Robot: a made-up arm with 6 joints. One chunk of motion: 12 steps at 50 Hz.
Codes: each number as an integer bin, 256 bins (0 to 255) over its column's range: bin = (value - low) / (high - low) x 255, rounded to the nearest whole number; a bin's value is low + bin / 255 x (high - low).
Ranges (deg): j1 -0.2..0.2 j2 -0.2..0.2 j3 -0.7..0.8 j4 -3..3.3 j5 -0.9..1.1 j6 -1.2..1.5
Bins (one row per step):
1: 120 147 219 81 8 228
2: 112 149 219 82 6 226
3: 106 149 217 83 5 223
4: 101 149 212 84 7 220
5: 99 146 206 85 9 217
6: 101 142 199 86 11 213
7: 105 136 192 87 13 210
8: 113 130 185 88 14 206
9: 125 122 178 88 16 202
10: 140 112 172 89 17 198
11: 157 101 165 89 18 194
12: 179 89 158 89 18 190
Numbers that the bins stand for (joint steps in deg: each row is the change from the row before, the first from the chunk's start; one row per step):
1: -0.012 0.031 0.588 -0.999 -0.837 1.214
2: -0.024 0.034 0.588 -0.974 -0.853 1.193
3: -0.034 0.034 0.576 -0.949 -0.861 1.161
4: -0.042 0.034 0.547 -0.925 -0.845 1.129
5: -0.045 0.029 0.512 -0.900 -0.829 1.098
6: -0.042 0.023 0.471 -0.875 -0.814 1.055
7: -0.035 0.013 0.429 -0.851 -0.798 1.024
8: -0.023 0.004 0.388 -0.826 -0.790 0.981
9: -0.004 -0.009 0.347 -0.826 -0.775 0.939
10: 0.020 -0.024 0.312 -0.801 -0.767 0.896
11: 0.046 -0.042 0.271 -0.801 -0.759 0.854
12: 0.081 -0.060 0.229 -0.801 -0.759 0.812

